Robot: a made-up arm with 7 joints.
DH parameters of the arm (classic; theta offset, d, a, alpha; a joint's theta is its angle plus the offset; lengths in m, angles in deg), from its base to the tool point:
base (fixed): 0 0.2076 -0.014 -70
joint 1: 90 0.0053 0.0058 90
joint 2: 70 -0.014 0.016 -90
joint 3: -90 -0.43 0.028 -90
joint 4: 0 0.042 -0.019 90
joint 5: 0 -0.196 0.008 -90
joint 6: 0 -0.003 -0.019 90
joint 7: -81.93 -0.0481 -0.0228 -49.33
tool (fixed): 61.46 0.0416 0 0
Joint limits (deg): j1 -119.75..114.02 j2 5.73..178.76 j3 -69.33..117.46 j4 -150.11..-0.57 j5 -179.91..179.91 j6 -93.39..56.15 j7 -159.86..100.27
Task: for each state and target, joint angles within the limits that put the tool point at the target. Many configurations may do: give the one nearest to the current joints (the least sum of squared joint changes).
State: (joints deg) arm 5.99 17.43 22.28 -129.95 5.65 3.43 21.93
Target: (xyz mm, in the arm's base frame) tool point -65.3 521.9 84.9
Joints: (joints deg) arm 26.23 49.00 50.28 -89.37 11.09 5.70 29.84
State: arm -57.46 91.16 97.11 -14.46 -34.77 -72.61 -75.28
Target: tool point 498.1 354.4 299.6
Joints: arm -88.25 51.64 96.05 -1.62 -37.98 -72.23 -78.53
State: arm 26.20 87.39 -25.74 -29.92 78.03 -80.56 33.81
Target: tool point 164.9 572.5 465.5
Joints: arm 36.54 119.49 -21.48 -34.05 75.94 -78.02 44.10
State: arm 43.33 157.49 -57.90 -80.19 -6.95 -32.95 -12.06
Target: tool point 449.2 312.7 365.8
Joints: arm 63.74 171.19 -47.30 -52.46 -2.11 -27.18 -4.64
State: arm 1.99 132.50 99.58 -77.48 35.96 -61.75 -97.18
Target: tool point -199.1 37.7 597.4
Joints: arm -12.70 146.12 105.08 -102.40 37.99 -62.47 -96.89
